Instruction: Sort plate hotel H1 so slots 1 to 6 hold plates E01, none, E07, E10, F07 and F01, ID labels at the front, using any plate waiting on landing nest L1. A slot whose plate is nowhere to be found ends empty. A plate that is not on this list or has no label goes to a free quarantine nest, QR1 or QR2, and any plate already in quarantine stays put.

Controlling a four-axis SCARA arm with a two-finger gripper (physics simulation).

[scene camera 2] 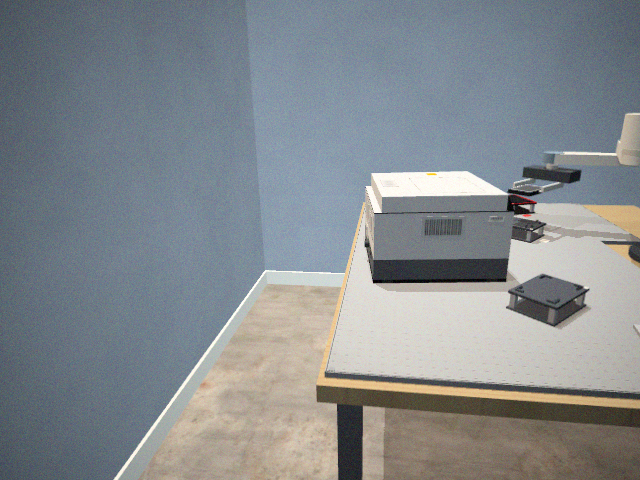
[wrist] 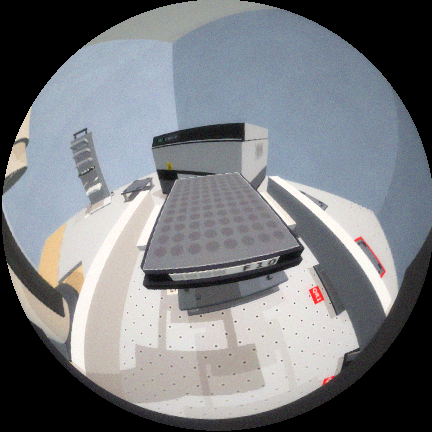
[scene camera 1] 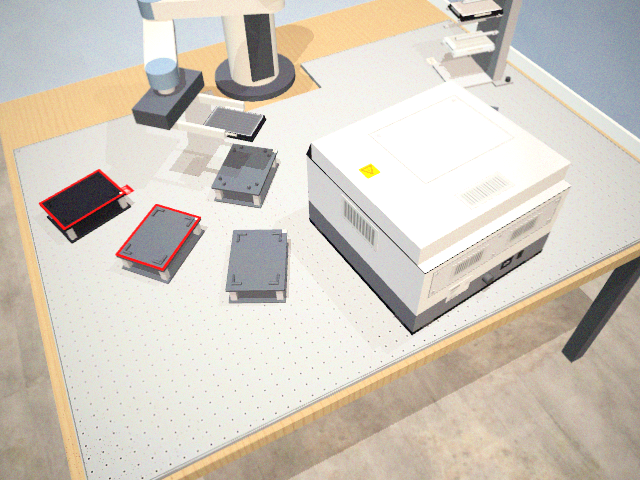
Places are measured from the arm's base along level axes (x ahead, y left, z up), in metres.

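Pixels of known places: gripper, fingertip midpoint: (scene camera 2: 527, 187) (wrist: 210, 191) (scene camera 1: 234, 120); arm's base, link origin: (scene camera 1: 255, 77).
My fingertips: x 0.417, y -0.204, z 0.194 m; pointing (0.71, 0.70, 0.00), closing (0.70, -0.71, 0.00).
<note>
For each thing: its top centre in the pictures, then the offset to it from my fingertips.
- Red-rimmed QR1, top centre: (scene camera 1: 158, 233) (wrist: 362, 262) 0.136 m ahead, 0.252 m right, 0.125 m down
- farther red-rimmed nest, top centre: (scene camera 1: 81, 196) (scene camera 2: 513, 198) 0.065 m back, 0.381 m right, 0.127 m down
- pale plate, top centre: (scene camera 1: 468, 41) 0.110 m back, 0.763 m left, 0.069 m down
- large white instrument, top centre: (scene camera 1: 438, 151) (scene camera 2: 430, 182) (wrist: 213, 127) 0.377 m ahead, 0.290 m left, 0.073 m up
- grey nest with corner brackets, top centre: (scene camera 1: 257, 256) (wrist: 302, 200) 0.298 m ahead, 0.084 m right, 0.125 m down
My gripper (scene camera 1: 235, 121) (wrist: 210, 191) is shut on a dark plate (scene camera 1: 242, 125) (wrist: 215, 205) labelled F10, level in the air behind the studded nest (scene camera 1: 246, 180) (wrist: 200, 300) and overlapping it in the wrist view. Red-rimmed QR1 (scene camera 1: 158, 236) (wrist: 330, 292) shows a bare grey top; one finger partly hides it in the wrist view. The farther red-rimmed nest (scene camera 1: 85, 199) has a black top; I cannot tell whether that is a plate. The hotel (scene camera 1: 503, 46) (wrist: 101, 180) holds a dark plate (scene camera 1: 474, 10) above a pale plate (scene camera 1: 469, 45); its labels are unreadable.
A large white instrument (scene camera 1: 439, 217) (scene camera 2: 439, 227) (wrist: 200, 156) stands right of the nests in scene camera 1. A grey nest with corner brackets (scene camera 1: 257, 260) stands in front of the studded nest. Another studded nest (scene camera 2: 547, 290) (wrist: 137, 187) stands between instrument and hotel, no plate on it.
</note>
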